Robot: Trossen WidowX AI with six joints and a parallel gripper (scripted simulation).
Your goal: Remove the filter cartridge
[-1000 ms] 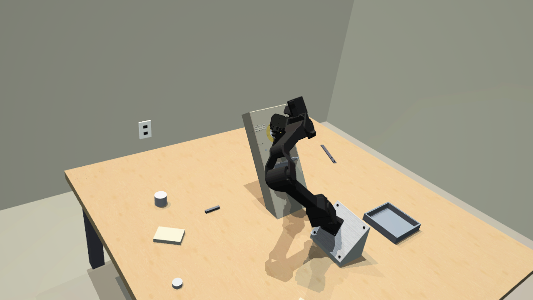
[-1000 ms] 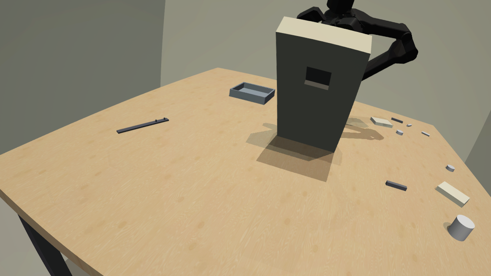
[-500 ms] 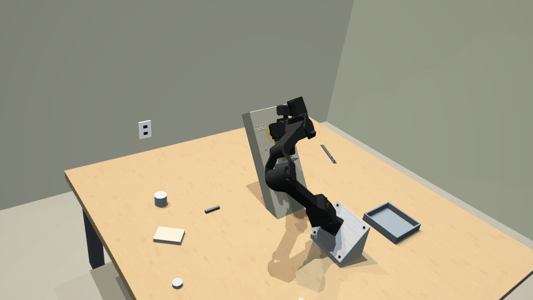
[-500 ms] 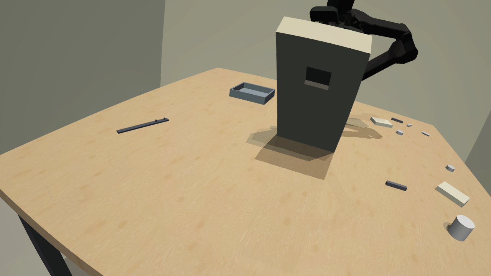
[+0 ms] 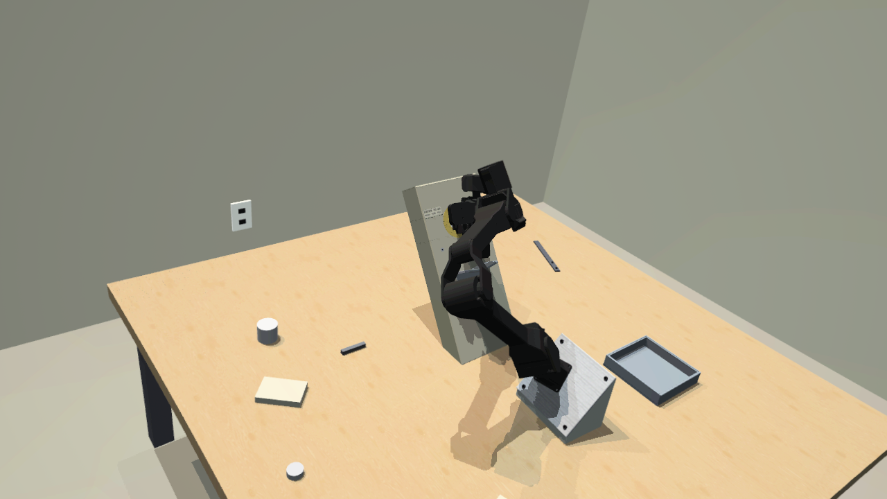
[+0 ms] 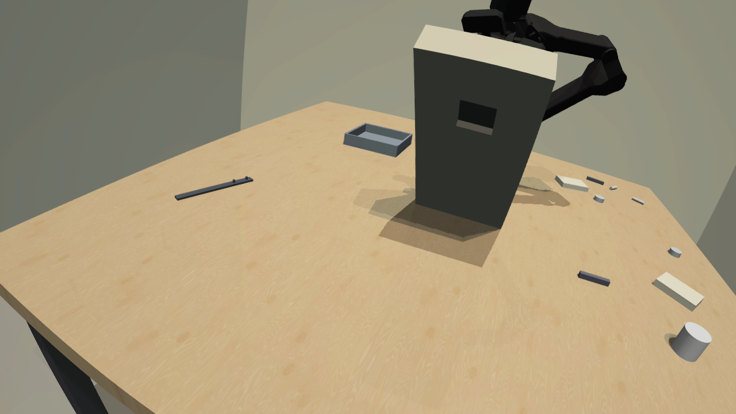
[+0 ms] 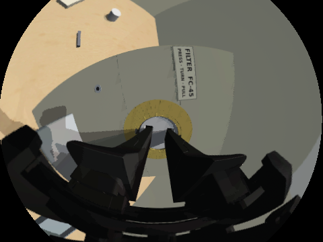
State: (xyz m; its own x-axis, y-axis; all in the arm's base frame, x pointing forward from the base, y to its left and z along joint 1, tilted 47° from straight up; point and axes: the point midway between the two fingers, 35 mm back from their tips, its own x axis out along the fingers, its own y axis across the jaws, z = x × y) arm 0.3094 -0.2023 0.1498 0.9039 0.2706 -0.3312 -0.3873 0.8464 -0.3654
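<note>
My gripper tip is 10 mm short of the round grey filter cartridge and 10 mm above it. Also, from my gripper tip: grey tray: 460 mm behind, 250 mm to the right, 250 mm below; grey service panel: 80 mm below, 40 mm behind.
</note>
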